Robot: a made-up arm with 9 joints. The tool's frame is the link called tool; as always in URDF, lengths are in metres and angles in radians.
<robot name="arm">
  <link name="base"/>
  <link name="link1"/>
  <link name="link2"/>
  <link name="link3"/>
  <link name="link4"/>
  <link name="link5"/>
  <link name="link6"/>
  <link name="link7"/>
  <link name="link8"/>
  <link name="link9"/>
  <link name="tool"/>
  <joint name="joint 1" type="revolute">
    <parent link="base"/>
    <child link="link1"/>
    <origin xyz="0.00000 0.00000 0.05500" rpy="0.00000 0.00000 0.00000"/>
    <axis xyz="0 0 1"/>
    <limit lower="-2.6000" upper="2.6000"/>
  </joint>
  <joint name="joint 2" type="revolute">
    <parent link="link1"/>
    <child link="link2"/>
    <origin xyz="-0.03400 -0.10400 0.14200" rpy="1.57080 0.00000 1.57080"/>
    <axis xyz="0 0 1"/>
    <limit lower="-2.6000" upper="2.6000"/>
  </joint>
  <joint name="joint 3" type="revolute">
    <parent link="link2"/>
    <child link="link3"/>
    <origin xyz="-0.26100 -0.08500 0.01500" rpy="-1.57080 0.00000 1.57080"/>
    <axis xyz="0 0 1"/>
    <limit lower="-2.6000" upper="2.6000"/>
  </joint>
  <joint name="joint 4" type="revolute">
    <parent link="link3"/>
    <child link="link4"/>
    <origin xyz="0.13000 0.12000 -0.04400" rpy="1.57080 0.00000 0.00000"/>
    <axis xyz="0 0 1"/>
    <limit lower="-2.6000" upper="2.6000"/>
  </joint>
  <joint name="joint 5" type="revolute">
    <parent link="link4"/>
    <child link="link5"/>
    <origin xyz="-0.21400 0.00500 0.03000" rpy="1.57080 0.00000 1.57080"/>
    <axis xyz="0 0 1"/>
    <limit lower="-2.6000" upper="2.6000"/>
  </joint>
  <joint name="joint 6" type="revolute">
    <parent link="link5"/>
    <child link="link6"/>
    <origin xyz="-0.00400 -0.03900 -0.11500" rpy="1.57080 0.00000 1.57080"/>
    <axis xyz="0 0 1"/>
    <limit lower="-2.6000" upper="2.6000"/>
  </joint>
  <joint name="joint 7" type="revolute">
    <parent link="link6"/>
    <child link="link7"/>
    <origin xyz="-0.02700 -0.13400 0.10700" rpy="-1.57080 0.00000 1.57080"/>
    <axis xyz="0 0 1"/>
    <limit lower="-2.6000" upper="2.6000"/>
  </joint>
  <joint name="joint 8" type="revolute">
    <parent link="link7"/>
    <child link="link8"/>
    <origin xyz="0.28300 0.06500 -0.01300" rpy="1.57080 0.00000 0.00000"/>
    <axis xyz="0 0 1"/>
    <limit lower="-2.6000" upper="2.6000"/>
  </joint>
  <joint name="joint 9" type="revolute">
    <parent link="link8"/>
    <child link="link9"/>
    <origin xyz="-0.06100 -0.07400 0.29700" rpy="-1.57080 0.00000 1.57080"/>
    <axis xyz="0 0 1"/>
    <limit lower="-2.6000" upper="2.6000"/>
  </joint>
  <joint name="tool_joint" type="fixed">
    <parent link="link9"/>
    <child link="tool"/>
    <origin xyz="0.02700 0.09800 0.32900" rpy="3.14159 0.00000 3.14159"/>
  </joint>
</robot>
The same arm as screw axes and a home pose.
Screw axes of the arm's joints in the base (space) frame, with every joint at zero. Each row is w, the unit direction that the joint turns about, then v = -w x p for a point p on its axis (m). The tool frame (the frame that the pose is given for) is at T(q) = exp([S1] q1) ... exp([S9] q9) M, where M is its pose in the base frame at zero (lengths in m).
S1 = (0, 0, 1, 0.0000, 0.0000, 0.0000)
S2 = (1, 0, 0, 0.0000, 0.1970, 0.1040)
S3 = (0, -1, 0, 0.1120, 0.0000, 0.0190)
S4 = (1, 0, 0, 0.0000, 0.2420, 0.3210)
S5 = (0, 0, 1, -0.3260, 0.1090, 0.0000)
S6 = (0, -1, 0, -0.0870, 0.0000, 0.1480)
S7 = (-1, 0, 0, 0.0000, 0.2210, -0.4290)
S8 = (0, -1, 0, 0.0620, 0.0000, 0.1620)
S9 = (0, 0, -1, 0.6610, -0.0880, 0.0000)
M =
1 -0.00001 -0.000007 -0.1150
0.00001 1 -0.000012 -0.5630
0.000007 0.000012 1 -0.3280
0 0 0 1
Joint limits (rad, base to tool): -2.6000..2.6000 -2.6000..2.6000 -2.6000..2.6000 -2.6000..2.6000 -2.6000..2.6000 -2.6000..2.6000 -2.6000..2.6000 -2.6000..2.6000 -2.6000..2.6000

